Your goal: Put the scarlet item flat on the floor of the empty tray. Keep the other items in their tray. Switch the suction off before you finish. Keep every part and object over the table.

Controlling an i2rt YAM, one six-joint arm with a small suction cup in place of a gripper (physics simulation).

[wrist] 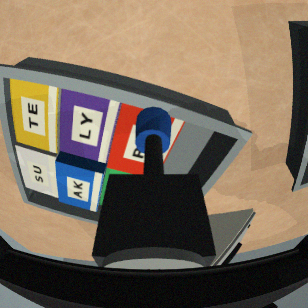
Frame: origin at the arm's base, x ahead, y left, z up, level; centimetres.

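Seen in the pictures: hand, tool point: [153,121].
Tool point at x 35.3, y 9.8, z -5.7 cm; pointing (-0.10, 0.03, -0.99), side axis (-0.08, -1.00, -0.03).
A point is followed by its place in that frame.
The scarlet item [128,118] @[y 11.9, x 35.5, z -6.1 cm] is a red box with a white label, partly hidden by the cup. It lies label up in the filled tray [100,87] @[y 13.5, x 39.0, z -5.3 cm], in the row along the upper rim, right of the purple item. My suction cup [153,122], blue on a black stem, is over the right part of its top and appears to touch it, shut on it. The item sits level with its neighbours, not raised. The other tray [297,100] @[y -6.9, x 35.8, z -9.0 cm] shows in part at the right edge; its floor is mostly out of view.
The filled tray also holds yellow [24,92] @[y 21.6, x 39.5, z -6.2 cm], purple [70,110] @[y 17.4, x 36.6, z -6.7 cm], white [50,160] @[y 21.7, x 31.2, z -5.7 cm], blue [67,175] @[y 20.0, x 29.3, z -5.2 cm] and green [113,172] @[y 14.8, x 28.4, z -6.4 cm] items. The green one is mostly hidden by my tool body. Bare tray floor [190,137] @[y 5.8, x 30.0, z -10.0 cm] shows right of the scarlet item. A grey angled piece [232,225] @[y -3.1, x 11.6, z -7.2 cm] stands at the lower right.
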